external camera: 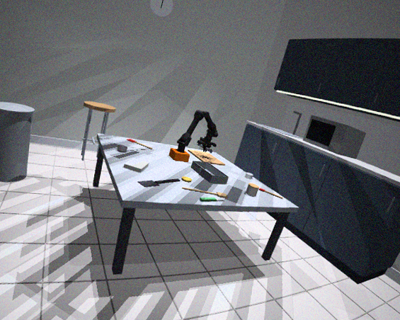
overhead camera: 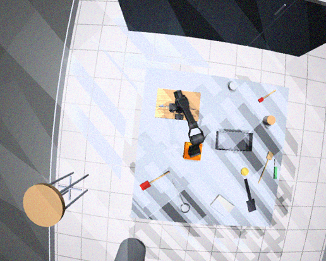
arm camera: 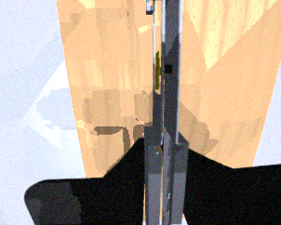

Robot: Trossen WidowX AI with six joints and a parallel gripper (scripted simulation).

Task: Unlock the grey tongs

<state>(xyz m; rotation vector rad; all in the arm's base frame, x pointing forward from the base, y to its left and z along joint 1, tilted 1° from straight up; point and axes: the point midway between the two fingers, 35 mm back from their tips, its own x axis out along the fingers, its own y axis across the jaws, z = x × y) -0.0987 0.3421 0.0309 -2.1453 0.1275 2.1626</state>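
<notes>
Now: gripper tip 4 cm to the right of the wooden board and 5 cm above it. Round my gripper tip: red spatula 23 cm behind, 60 cm to the right, 5 cm below; roasting tin 46 cm ahead, 28 cm to the right, 3 cm below; wood-topped cup 79 cm ahead, 11 cm to the right, 3 cm below.
</notes>
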